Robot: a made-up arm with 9 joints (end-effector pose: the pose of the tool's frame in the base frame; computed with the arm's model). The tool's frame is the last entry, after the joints. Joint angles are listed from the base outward.
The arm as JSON. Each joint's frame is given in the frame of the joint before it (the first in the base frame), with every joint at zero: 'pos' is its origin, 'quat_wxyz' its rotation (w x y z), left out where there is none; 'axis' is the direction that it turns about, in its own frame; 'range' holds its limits. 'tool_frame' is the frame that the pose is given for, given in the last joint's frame.
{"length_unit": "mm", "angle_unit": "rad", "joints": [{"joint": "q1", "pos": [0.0, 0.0, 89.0], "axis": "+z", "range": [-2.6, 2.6]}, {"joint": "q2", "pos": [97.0, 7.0, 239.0], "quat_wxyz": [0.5, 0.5, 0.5, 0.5], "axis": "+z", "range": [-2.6, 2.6]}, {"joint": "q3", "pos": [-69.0, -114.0, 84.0], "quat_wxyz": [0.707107, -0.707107, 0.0, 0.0], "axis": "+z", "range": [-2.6, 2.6]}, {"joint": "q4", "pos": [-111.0, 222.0, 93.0], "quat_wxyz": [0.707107, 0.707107, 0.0, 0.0], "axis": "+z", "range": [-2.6, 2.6]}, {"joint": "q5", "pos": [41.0, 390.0, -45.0], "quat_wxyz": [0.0, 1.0, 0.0, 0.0], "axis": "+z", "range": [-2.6, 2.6]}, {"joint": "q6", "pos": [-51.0, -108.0, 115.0], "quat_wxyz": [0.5, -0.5, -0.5, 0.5], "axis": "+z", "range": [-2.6, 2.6]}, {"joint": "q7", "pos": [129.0, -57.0, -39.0], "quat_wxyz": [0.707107, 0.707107, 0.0, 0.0], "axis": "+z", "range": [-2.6, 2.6]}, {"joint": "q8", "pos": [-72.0, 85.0, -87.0], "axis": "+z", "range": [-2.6, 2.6]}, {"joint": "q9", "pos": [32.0, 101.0, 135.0], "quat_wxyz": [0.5, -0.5, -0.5, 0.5], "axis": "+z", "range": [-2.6, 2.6]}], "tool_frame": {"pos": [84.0, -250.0, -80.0], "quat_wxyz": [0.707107, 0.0, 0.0, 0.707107]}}
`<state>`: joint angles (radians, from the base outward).
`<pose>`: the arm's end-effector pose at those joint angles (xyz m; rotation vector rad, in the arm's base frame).
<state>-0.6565 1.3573 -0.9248 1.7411 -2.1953 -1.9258 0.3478 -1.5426 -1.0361</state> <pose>0.0659 0.4129 0.2479 0.8612 -1.3545 1.7752</pose>
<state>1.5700 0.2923 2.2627 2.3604 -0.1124 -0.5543 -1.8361 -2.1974 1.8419</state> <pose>-0.1647 0.8007 -0.0022 -0.4746 0.3186 -0.1408</pose>
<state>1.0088 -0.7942 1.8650 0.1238 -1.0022 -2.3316 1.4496 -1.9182 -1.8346</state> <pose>0.0379 0.5666 1.0515 2.4897 0.9150 -0.5039</pose>
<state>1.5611 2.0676 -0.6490 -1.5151 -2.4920 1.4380 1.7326 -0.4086 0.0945</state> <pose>0.0677 -0.0034 0.9585 -0.3161 1.4404 -0.1722</pose>
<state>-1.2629 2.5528 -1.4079 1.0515 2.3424 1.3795 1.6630 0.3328 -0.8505</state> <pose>-0.4403 0.4225 0.2971 -1.0490 0.5706 -1.8997</pose>
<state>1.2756 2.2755 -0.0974 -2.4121 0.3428 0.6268 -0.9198 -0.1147 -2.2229</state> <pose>-0.3054 -0.0736 0.6133 0.2671 0.6230 -0.4363</pose>
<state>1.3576 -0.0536 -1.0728 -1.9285 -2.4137 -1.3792 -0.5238 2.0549 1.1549</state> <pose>-0.0216 0.0111 0.2652 -0.6555 1.3463 2.3926</pose>
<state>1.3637 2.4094 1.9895 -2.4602 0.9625 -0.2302 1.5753 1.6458 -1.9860</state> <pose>-0.7162 0.3939 0.4002 2.2021 1.5936 0.0993</pose>
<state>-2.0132 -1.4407 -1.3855 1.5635 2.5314 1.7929 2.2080 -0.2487 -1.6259</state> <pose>0.2290 0.3219 0.3642 -1.9024 -0.6210 2.3475</pose>
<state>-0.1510 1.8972 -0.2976 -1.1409 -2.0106 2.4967 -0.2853 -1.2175 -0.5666</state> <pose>0.2181 -0.1794 0.4733 -1.0284 1.9287 1.5034</pose>
